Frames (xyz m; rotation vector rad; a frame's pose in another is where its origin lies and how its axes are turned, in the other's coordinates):
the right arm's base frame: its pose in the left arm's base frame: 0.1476 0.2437 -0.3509 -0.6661 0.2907 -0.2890
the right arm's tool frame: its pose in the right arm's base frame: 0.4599 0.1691 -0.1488 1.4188 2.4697 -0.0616
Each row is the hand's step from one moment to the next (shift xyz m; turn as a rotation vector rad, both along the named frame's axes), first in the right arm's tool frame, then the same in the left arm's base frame.
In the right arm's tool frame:
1: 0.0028 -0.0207 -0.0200 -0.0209 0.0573 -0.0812
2: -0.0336 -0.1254 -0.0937 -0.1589 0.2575 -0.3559
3: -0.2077 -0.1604 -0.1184 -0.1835 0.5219 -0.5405
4: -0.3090 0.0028 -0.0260 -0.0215 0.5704 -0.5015
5: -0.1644 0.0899 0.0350 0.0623 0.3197 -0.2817
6: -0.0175 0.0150 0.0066 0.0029 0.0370 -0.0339
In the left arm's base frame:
1: -0.0167 0.0138 0.0191 0.0729 0.0559 0.0432
2: -0.0860 0.0307 0.1315 0.3516 0.2027 0.2312
3: -0.0462 -0.0678 0.2760 0.6303 0.3640 0.2615
4: 0.1268 -0.1788 0.2194 0.6052 0.4459 0.1106
5: 0.1400 -0.1190 0.0506 0.3104 0.2982 0.0133
6: 0.0194 -0.0140 0.0014 0.0378 0.0327 0.0052

